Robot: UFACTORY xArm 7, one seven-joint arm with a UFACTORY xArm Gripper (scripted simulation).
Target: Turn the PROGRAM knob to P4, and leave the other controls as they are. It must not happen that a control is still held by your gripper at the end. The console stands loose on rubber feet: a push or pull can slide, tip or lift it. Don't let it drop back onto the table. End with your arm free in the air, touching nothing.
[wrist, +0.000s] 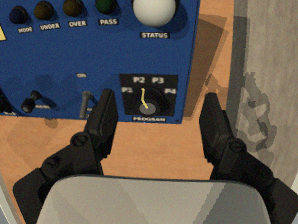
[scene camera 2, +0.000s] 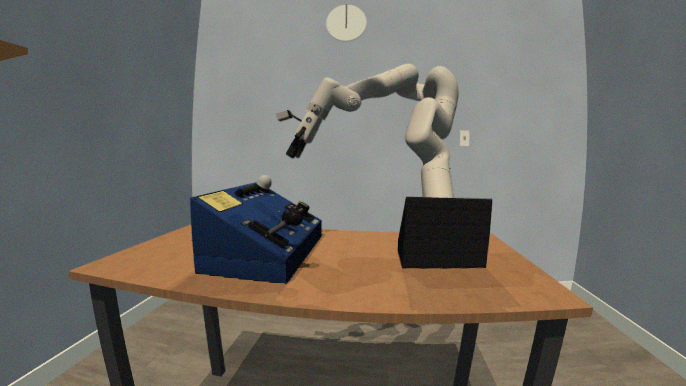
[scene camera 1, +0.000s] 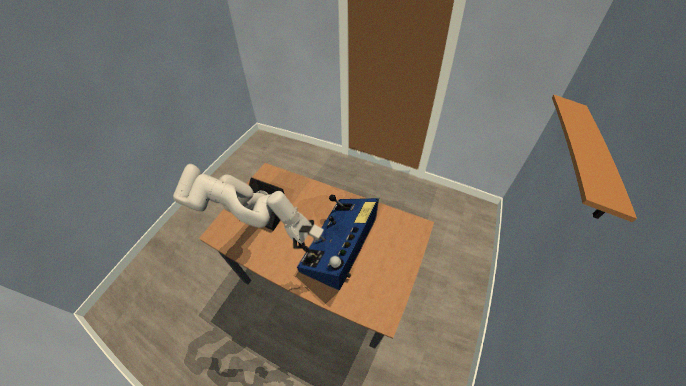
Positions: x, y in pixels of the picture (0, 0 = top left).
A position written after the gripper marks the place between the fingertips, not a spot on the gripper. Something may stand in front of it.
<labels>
The gripper shows in the wrist view (159, 104), in scene camera 2 (292, 156) and in scene camera 1 (313, 245). A blue console shows in the wrist view, in scene camera 2 (224, 245) and in scene camera 1. One and the same spot on the blue console: (wrist: 60, 59) is (scene camera 1: 338, 236).
</labels>
